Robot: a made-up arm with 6 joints. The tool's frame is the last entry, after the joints.
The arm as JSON. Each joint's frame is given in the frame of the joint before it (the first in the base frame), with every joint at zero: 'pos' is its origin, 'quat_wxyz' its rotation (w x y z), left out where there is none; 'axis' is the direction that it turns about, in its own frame. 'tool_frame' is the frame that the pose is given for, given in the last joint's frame.
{
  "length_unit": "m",
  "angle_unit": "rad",
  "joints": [
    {
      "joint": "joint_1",
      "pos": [
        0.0,
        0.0,
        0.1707
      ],
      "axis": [
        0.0,
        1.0,
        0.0
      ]
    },
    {
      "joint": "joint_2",
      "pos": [
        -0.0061,
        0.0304,
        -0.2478
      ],
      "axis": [
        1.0,
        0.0,
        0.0
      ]
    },
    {
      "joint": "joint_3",
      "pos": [
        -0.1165,
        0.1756,
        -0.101
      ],
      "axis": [
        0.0,
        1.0,
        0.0
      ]
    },
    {
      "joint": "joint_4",
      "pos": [
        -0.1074,
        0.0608,
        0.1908
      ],
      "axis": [
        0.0,
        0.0,
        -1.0
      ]
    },
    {
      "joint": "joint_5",
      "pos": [
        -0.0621,
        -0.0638,
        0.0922
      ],
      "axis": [
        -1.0,
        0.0,
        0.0
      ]
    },
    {
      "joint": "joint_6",
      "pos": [
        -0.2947,
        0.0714,
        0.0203
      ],
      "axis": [
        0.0,
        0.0,
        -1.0
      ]
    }
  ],
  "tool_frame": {
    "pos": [
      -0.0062,
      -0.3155,
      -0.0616
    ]
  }
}
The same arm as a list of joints. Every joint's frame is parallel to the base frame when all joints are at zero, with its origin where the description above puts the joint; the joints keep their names.
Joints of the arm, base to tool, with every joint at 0 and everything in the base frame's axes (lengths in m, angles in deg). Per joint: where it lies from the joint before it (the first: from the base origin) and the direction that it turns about. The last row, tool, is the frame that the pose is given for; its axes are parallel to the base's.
joint_1: offset 0.0000 0.0000 0.1707 axis +y
joint_2: offset -0.0061 0.0304 -0.2478 axis +x
joint_3: offset -0.1165 0.1756 -0.1010 axis +y
joint_4: offset -0.1074 0.0608 0.1908 axis -z
joint_5: offset -0.0621 -0.0638 0.0922 axis -x
joint_6: offset -0.2947 0.0714 0.0203 axis -z
tool: offset -0.0062 -0.3155 -0.0616

